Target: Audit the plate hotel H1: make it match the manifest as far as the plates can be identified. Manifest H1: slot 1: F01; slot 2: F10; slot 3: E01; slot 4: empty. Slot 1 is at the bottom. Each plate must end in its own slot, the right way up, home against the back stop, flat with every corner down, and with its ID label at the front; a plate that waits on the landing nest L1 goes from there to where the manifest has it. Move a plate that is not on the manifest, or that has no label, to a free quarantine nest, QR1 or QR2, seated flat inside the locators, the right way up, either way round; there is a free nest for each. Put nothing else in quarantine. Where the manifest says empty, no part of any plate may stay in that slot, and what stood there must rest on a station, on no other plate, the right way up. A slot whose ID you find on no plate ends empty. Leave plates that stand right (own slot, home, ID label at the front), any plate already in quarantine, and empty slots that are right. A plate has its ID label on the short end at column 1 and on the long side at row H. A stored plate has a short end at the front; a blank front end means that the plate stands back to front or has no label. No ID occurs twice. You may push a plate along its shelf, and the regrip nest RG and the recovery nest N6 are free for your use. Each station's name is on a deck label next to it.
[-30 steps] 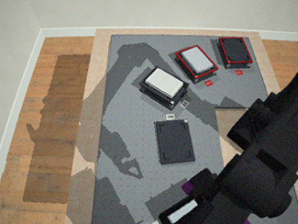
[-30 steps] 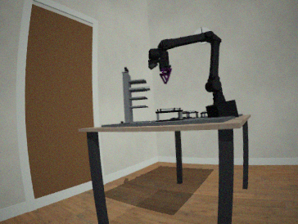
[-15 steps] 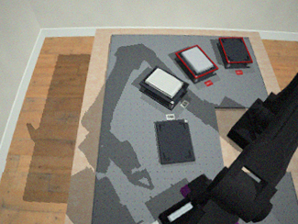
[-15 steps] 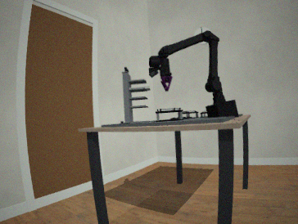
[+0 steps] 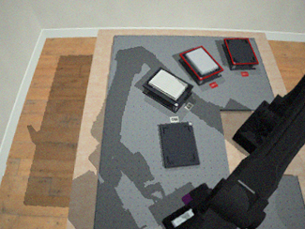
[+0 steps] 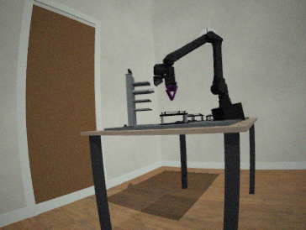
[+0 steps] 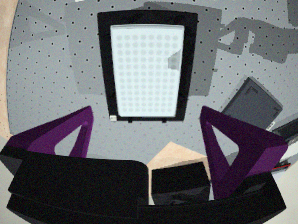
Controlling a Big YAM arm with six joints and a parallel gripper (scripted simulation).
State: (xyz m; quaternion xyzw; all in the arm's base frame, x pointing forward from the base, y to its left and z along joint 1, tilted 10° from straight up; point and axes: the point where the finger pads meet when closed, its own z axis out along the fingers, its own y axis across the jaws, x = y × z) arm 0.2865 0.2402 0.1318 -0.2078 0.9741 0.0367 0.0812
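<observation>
Right now the black nest is 100 mm below my hand. From my hand the other things lie so: plate hotel: 230 mm ahead, 100 mm to the left; then L1 label: 430 mm to the right, 160 mm below, 60 mm behind; then H1 deck label: 160 mm below, 140 mm to the left, 70 mm ahead.
</observation>
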